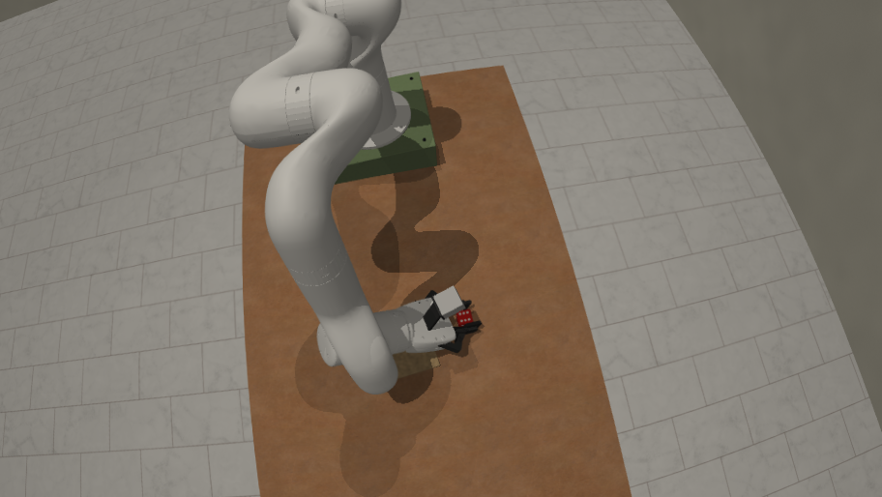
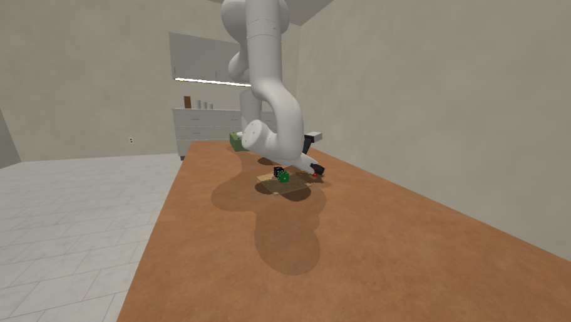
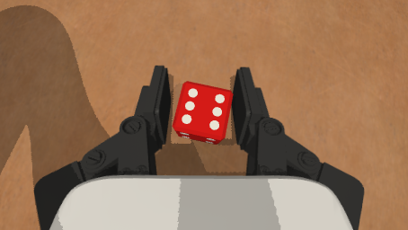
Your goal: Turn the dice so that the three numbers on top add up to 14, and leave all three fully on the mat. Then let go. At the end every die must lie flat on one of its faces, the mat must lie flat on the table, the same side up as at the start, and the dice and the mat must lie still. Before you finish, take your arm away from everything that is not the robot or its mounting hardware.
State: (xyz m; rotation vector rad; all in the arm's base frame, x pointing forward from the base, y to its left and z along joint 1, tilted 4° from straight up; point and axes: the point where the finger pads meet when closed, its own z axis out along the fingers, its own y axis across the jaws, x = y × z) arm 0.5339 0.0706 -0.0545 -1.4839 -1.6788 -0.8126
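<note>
Right now my hand is 10 mm above the red die. Also, from my hand: black die 140 mm to the right, 30 mm behind, 10 mm below; then green die 150 mm to the right, 10 mm below, 10 mm ahead; then tan square mat 150 mm to the right, 20 mm below, 10 mm ahead.
</note>
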